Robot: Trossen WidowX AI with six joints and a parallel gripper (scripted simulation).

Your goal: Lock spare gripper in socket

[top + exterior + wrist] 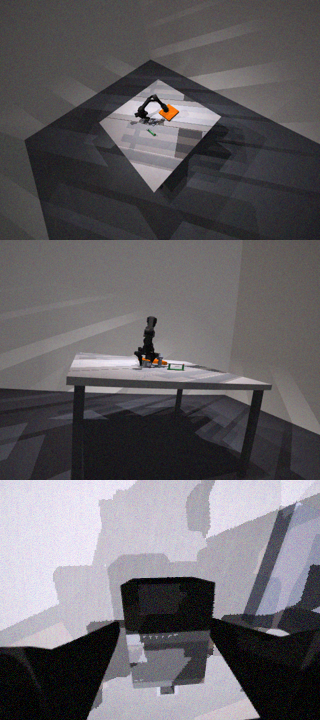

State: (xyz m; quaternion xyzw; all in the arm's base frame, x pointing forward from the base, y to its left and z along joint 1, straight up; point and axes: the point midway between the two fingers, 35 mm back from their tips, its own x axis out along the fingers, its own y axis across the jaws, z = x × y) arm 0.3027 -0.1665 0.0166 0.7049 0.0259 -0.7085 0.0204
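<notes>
Right now my gripper tip is 1 cm short of the spare gripper and 1 cm below it. Round my gripper tip: grey mount socket: 4 cm behind, 13 cm to the left, 4 cm above; green cradle: 10 cm ahead, 22 cm to the left, 1 cm above.
</notes>
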